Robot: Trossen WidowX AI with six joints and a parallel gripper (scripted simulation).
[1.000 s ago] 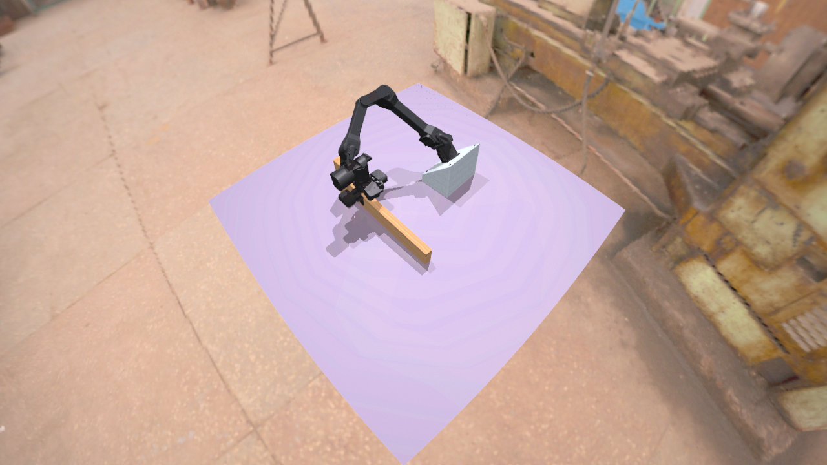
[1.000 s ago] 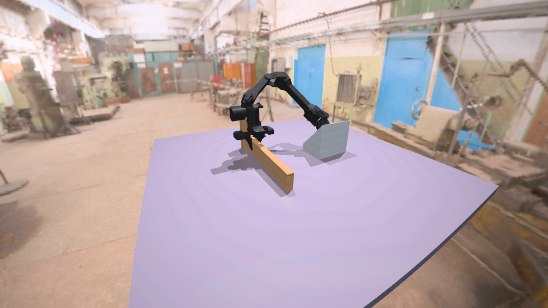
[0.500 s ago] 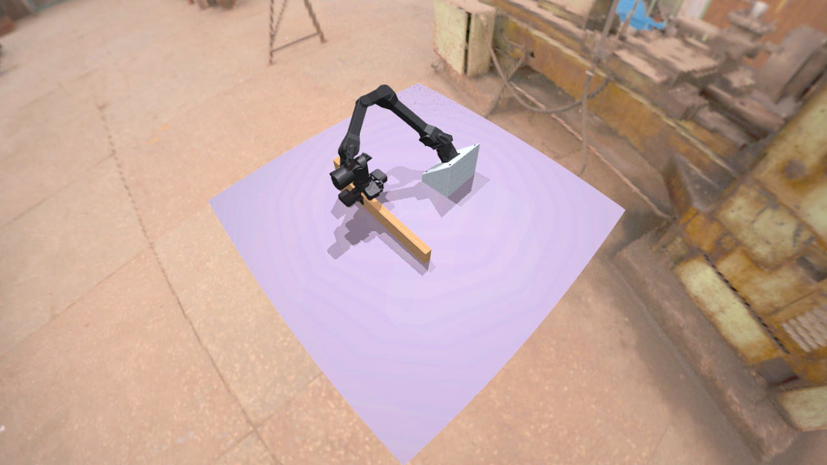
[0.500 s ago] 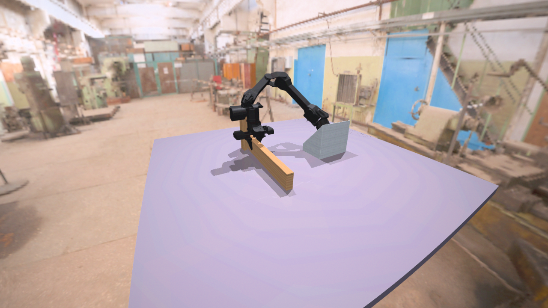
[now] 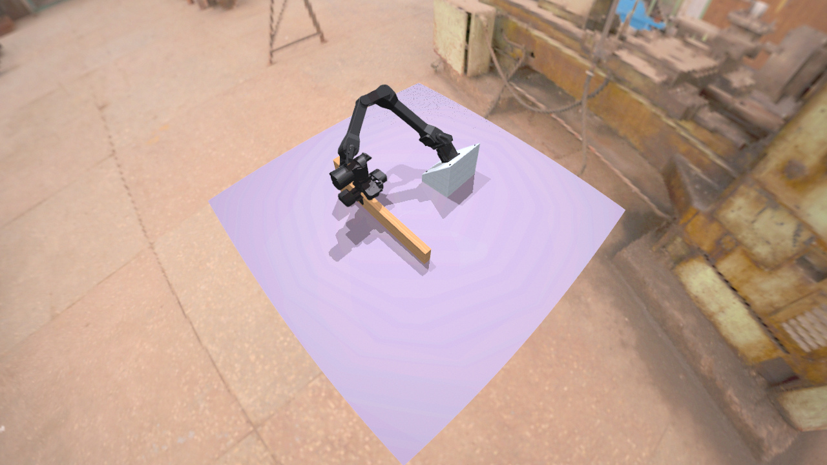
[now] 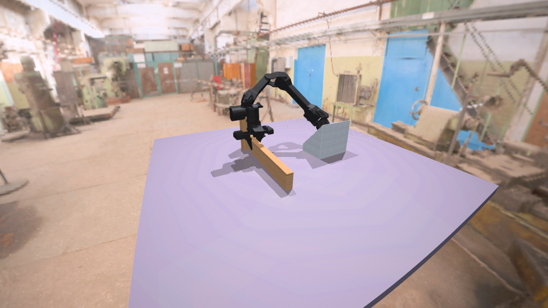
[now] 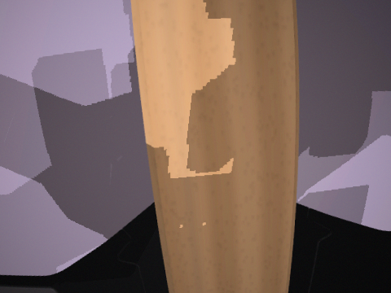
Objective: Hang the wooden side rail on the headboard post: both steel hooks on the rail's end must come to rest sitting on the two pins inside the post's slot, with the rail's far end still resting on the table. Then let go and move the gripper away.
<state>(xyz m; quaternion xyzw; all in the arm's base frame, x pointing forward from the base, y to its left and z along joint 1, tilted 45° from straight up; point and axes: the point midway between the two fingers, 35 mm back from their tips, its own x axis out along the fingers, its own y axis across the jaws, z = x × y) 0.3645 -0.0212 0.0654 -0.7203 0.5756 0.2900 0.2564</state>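
The wooden headboard post is 1 cm ahead of my gripper tip, 11 cm to the right of it and 4 cm above it.
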